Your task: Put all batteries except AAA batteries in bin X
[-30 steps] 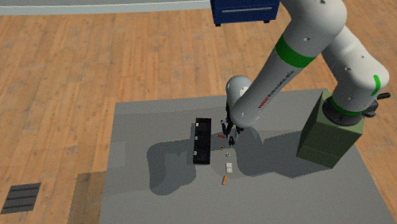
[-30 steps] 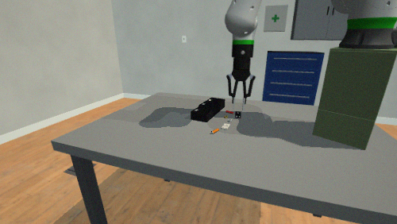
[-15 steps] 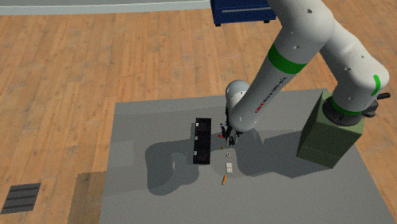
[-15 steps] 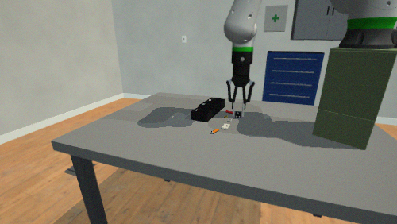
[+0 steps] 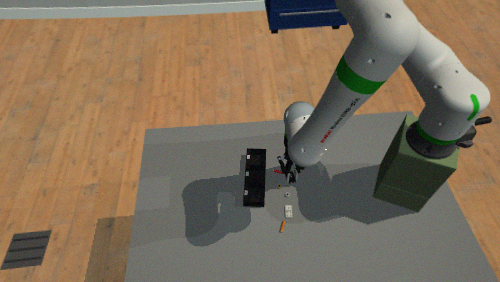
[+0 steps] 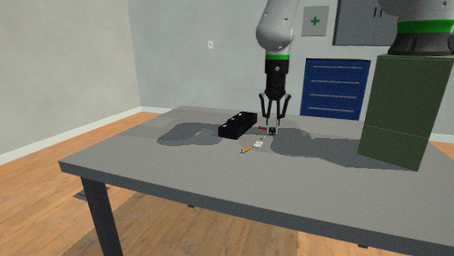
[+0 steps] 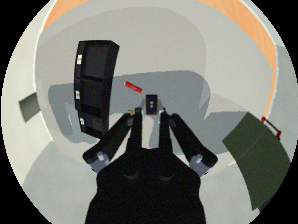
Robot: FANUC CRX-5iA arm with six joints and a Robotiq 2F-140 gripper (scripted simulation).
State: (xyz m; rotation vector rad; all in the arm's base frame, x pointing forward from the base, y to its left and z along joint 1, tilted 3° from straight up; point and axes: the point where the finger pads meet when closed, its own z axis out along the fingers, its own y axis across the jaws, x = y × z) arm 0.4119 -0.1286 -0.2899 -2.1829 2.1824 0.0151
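My gripper is now 3 cm above the black block battery and 1 cm to the right of it. Round my hand: tiny round thing: 6 cm ahead, 3 cm to the left, 3 cm below; grey cell: 7 cm to the left, 4 cm ahead, 3 cm below; thin red battery: 4 cm to the right, 4 cm ahead, 3 cm below.
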